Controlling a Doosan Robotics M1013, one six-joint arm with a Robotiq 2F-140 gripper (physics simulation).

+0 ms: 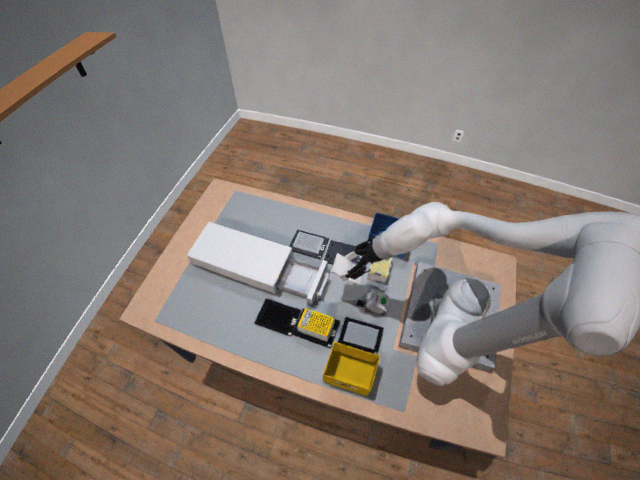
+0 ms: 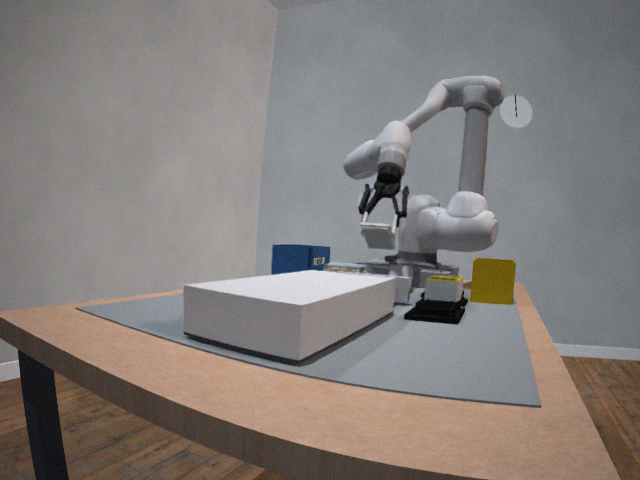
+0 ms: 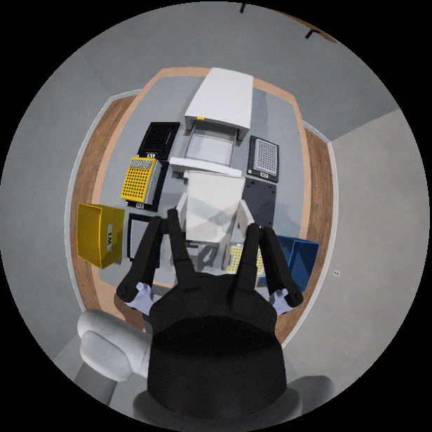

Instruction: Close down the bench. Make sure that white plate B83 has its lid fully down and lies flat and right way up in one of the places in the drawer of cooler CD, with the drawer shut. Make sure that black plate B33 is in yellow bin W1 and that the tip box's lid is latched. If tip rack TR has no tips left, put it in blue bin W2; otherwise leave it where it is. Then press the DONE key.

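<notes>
My gripper is shut on a white plate, held tilted above the mat; its label and lid seating are unclear. The drawer of white cooler CD is open. A black gridded plate lies flat. A yellow-topped rack shows dark holes and several pale-ringed positions. The tip box is partly hidden; its latch is unclear. The key unit has a green button.
Yellow bin W1 and blue bin W2 stand on opposite sides. A whitish well plate sits near a dark nest. A black-framed pad lies beside W1.
</notes>
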